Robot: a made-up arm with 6 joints.
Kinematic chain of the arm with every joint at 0, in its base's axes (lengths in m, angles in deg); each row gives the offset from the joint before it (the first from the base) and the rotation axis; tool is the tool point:
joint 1: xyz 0 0 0.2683 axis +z
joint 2: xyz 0 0 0 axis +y
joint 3: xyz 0 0 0.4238 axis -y
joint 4: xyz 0 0 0 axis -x
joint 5: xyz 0.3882 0 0 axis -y
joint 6: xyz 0 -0.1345 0 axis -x
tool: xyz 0 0 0
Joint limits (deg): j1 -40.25..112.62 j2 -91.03..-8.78 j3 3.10..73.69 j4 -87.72..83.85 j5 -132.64..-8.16 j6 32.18..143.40
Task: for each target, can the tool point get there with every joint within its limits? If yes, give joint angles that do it. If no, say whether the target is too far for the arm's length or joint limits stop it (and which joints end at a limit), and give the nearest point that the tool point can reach.
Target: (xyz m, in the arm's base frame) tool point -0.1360 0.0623 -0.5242
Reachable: no: joint limits stop it (at a limit: joint 2, joint 3, joint 4) | nearest point -0.7578 0.3472 0.2340 | short by 1.021 m
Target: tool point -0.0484 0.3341 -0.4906
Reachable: no: joint limits stop it (at a limit: joint 1, joint 2, joint 3, joint 4) | nearest point -0.6454 0.5275 0.2340 | short by 0.959 m
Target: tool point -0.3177 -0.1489 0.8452
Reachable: yes | joints 3.01 -63.14 22.79 -10.93 -104.62 97.36
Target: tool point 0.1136 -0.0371 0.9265
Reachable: yes | joints 63.78 -33.32 26.63 -28.37 -57.36 70.81
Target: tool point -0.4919 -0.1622 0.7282
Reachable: yes | joints 5.58 -79.80 33.61 -32.34 -45.71 81.54
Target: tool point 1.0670 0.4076 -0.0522
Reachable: no: too far | nearest point 0.3203 0.1224 0.6355 | short by 1.054 m
